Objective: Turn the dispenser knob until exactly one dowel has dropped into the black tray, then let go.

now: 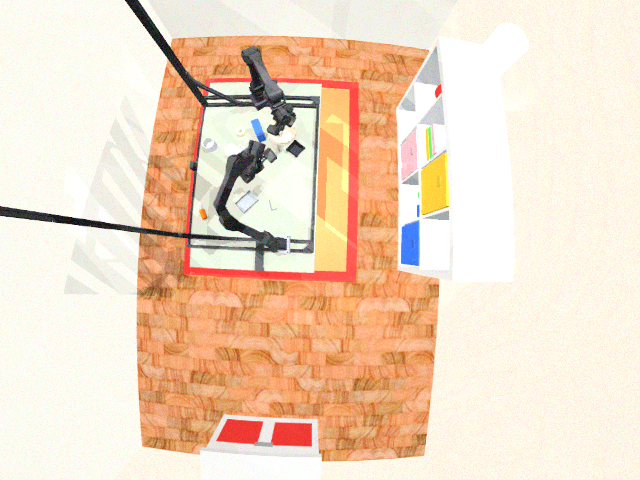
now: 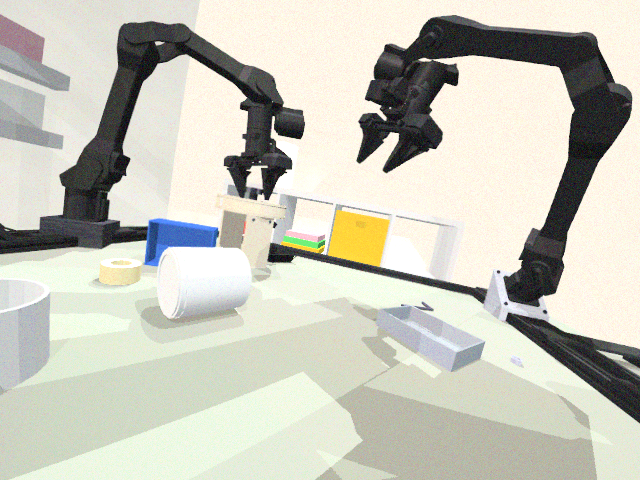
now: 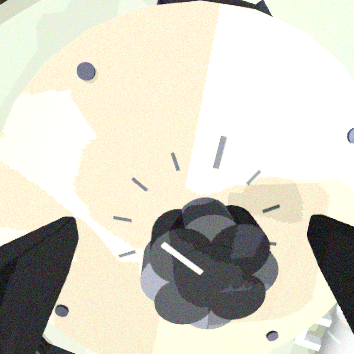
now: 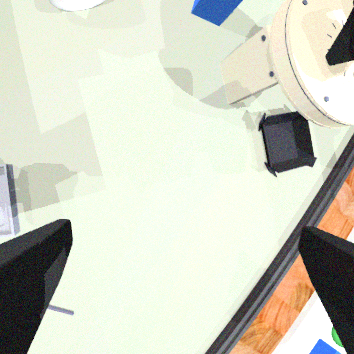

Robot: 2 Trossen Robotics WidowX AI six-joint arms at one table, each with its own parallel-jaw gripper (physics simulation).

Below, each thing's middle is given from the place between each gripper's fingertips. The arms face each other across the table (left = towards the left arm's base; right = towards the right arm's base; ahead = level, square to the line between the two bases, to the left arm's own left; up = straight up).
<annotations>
I see the dark lobed knob [image 3: 206, 263] right at my left hand. Round my left hand: tape roll [image 2: 118, 271] (260 mm behind, 140 mm below, 110 mm to the left); then blue bin [image 2: 162, 233] (150 mm behind, 110 mm below, 80 mm to the left); then dispenser [image 2: 225, 202] (right at my left hand).
My right hand is 12 cm short of the dark lobed knob, 24 cm to the right of it and 10 cm above it. The rest, counted from my right hand: grey tray [image 2: 450, 347] (16 cm behind, 10 cm to the right, 24 cm below); then white cylinder [image 2: 190, 280] (17 cm behind, 21 cm to the left, 21 cm below); then dispenser (12 cm ahead, 24 cm to the left, 10 cm below).
</annotations>
